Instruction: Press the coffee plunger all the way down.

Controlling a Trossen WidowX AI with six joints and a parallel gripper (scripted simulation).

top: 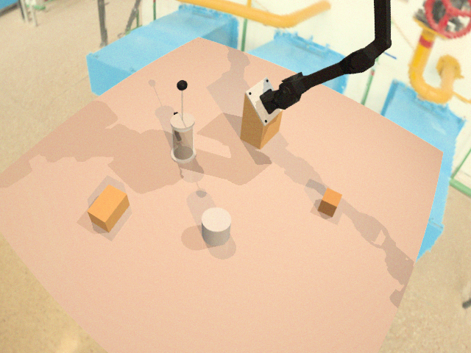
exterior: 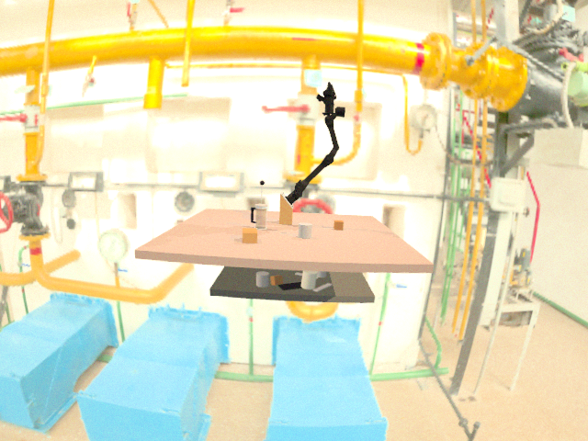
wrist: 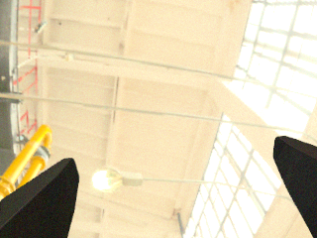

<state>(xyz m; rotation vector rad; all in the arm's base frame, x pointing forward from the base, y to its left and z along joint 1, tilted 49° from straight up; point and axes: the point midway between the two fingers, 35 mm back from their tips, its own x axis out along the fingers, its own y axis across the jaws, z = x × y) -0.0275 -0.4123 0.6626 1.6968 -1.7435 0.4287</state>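
Now: gripper tip 260 mm short of the coffee press, 390 mm to the left of it and 790 mm above it. Round my gripper tip: orange box 580 mm ahead, 390 mm to the right, 890 mm below.
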